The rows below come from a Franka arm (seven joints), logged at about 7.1 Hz.
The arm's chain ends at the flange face. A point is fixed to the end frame.
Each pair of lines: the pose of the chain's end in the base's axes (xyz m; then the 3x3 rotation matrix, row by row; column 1 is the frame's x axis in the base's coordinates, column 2 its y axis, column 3 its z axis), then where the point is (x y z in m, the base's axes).
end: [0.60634 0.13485 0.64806], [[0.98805 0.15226 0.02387], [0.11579 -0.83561 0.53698], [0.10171 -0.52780 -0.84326]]
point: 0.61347 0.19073 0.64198
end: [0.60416 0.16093 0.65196], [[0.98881 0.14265 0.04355], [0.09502 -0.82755 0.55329], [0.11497 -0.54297 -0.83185]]
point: 0.61240 0.21678 0.64710
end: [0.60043 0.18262 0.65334], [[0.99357 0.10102 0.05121], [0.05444 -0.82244 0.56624], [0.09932 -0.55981 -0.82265]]
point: 0.61077 0.23818 0.64932
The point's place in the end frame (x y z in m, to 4 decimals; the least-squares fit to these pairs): 0.0129 -0.0424 0.0353
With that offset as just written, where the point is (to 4 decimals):
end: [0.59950 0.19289 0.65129], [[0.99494 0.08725 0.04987], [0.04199 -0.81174 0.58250], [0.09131 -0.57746 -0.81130]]
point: 0.6104 0.2484 0.6483
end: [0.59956 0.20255 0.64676], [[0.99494 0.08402 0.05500], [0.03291 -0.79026 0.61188], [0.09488 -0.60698 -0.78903]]
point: 0.6108 0.2581 0.6459
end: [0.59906 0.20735 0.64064], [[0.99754 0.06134 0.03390], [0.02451 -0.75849 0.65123], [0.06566 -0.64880 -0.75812]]
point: 0.6105 0.2628 0.6422
